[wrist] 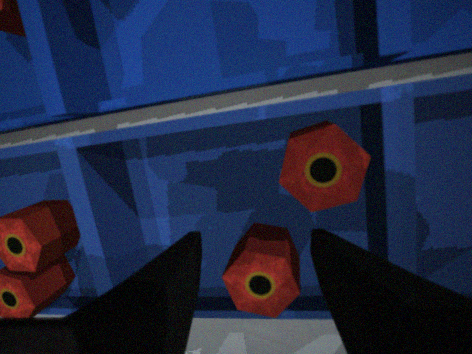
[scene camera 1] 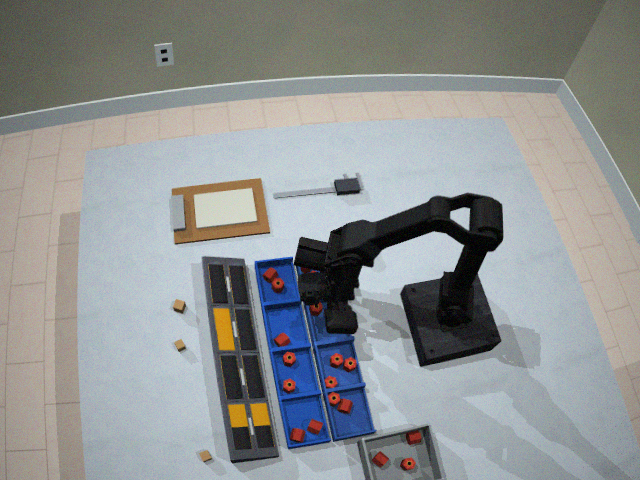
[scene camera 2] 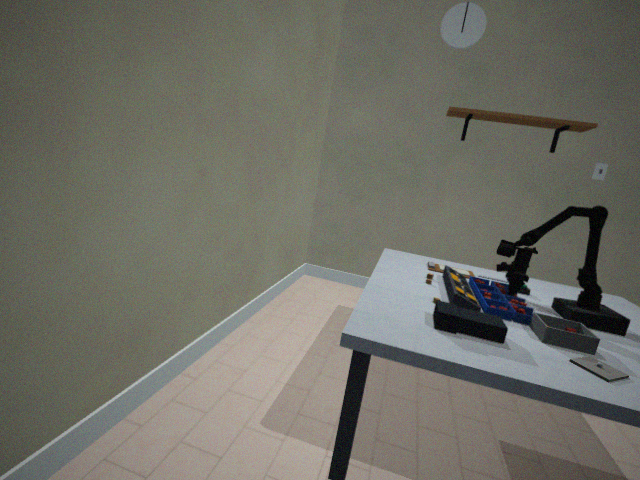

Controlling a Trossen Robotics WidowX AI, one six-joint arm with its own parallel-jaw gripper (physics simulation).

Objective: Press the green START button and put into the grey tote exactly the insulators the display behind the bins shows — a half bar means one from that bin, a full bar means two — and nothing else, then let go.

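Note:
My gripper (scene camera 1: pixel 341 322) (scene camera 2: pixel 513 293) (wrist: pixel 256 241) is part-way open and empty, low over the blue bins (scene camera 1: pixel 281 316) (scene camera 2: pixel 498 311) (wrist: pixel 215 50). In the wrist view a red insulator (wrist: pixel 262 280) shows between and below the fingers, and another insulator (wrist: pixel 324 167) lies beyond the right fingertip in the same bin. The display (scene camera 1: pixel 253 455) shows one full bar (scene camera 1: pixel 223 329) in the second row, left, and half bars (scene camera 1: pixel 237 414) (scene camera 1: pixel 259 413) in both cells of the fourth row. The grey tote (scene camera 1: pixel 437 457) (scene camera 2: pixel 566 338) holds three insulators. The green START button (scene camera 2: pixel 524 285) is partly hidden behind my gripper.
A clipboard (scene camera 1: pixel 262 206) and a caliper (scene camera 1: pixel 346 186) lie beyond the bins. Small wooden cubes (scene camera 1: pixel 178 305) (scene camera 1: pixel 179 344) (scene camera 1: pixel 205 455) lie left of the display. A long black box (scene camera 2: pixel 467 322) stands near the display's end, and a flat plate (scene camera 2: pixel 599 367) lies beside the tote.

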